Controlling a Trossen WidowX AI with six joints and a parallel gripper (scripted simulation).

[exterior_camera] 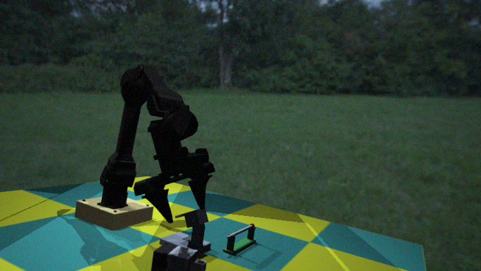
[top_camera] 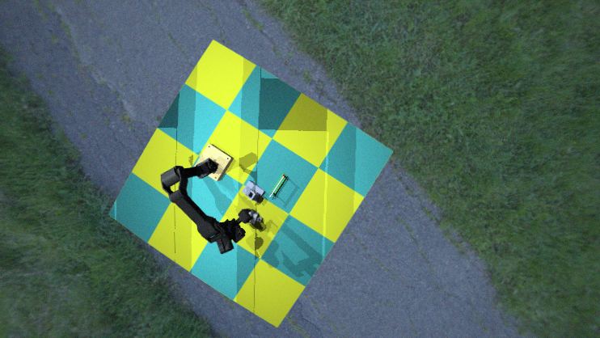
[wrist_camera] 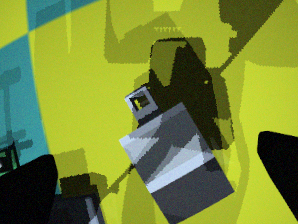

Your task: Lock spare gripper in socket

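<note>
The spare gripper lies 10 mm to the left of my gripper tip and 100 mm below it. From my gripper tip the other things lie so: green cradle 60 mm ahead, 240 mm to the left, 100 mm below; then socket 50 mm behind, 140 mm to the left, 80 mm below.
</note>
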